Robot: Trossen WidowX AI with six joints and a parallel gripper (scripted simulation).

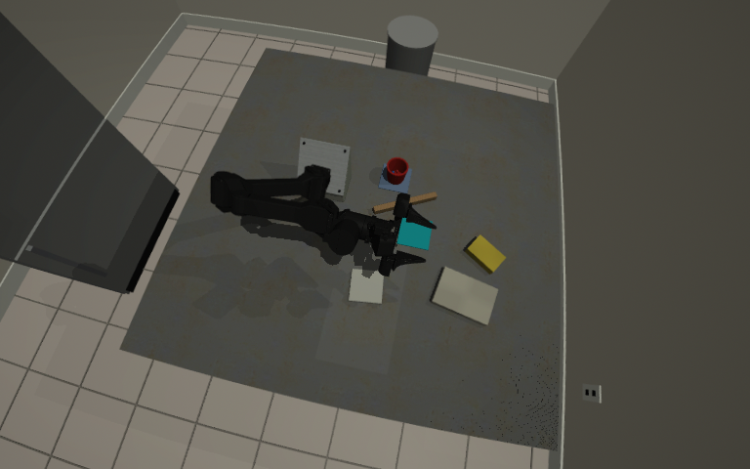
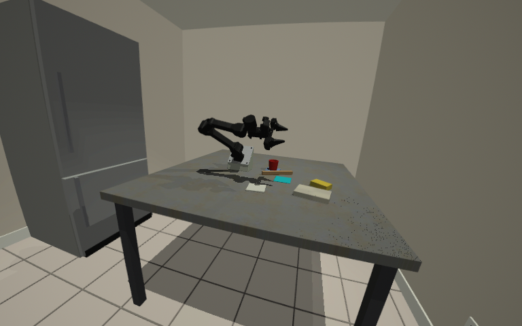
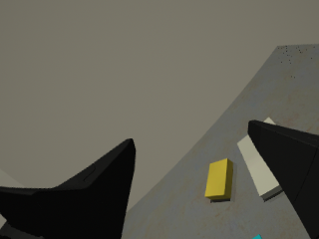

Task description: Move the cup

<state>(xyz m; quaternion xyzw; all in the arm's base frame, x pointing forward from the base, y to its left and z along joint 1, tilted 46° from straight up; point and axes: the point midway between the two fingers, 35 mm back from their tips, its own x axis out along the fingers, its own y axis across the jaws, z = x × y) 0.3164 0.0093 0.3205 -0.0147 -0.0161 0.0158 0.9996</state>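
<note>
Right now my gripper tip is 340 mm to the right of the red cup, 260 mm above it and 130 mm past it. The rest, counted from my gripper tip: pale square (300 mm below, 130 mm behind, 60 mm to the right); teal pad (310 mm below, 150 mm to the left, 20 mm behind); wooden bar (300 mm below, 250 mm to the left, 70 mm behind).
</note>
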